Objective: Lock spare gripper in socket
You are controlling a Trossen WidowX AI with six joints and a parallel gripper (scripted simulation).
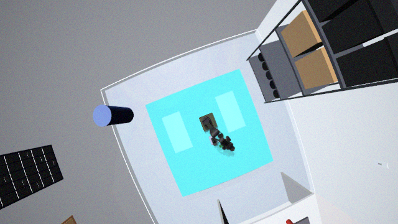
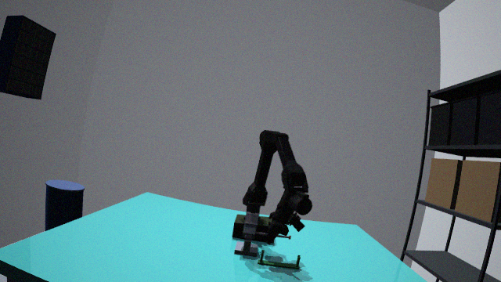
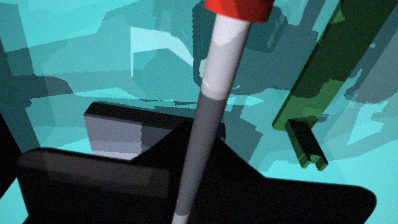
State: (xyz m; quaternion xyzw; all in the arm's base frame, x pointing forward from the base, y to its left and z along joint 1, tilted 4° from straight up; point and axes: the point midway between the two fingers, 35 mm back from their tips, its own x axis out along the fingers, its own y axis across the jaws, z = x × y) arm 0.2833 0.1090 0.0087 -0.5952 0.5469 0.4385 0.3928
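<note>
The grey mount is 70 mm to the right of my gripper tip. Round my gripper tip: green stand: 80 mm ahead, 50 mm to the left, 30 mm below; then spare gripper: 20 mm behind, 80 mm to the right, 70 mm above.
</note>
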